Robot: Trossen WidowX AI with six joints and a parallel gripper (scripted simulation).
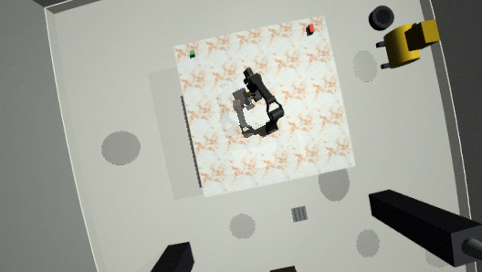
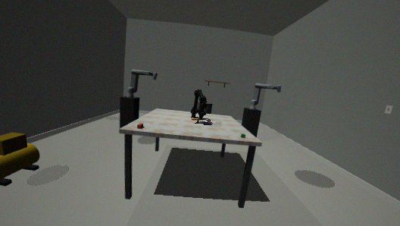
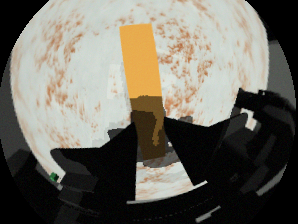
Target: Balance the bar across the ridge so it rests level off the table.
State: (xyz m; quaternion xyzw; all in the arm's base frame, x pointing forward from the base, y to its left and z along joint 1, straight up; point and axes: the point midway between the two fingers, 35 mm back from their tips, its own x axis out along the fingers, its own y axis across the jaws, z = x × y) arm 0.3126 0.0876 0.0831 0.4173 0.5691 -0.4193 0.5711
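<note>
The orange bar is 10 mm ahead of my gripper tip and 30 mm to the right of it. Round my gripper tip: small green cube: 430 mm ahead, 410 mm to the left, 30 mm below; then small red cube: 430 mm ahead, 590 mm to the right, 30 mm below.
</note>
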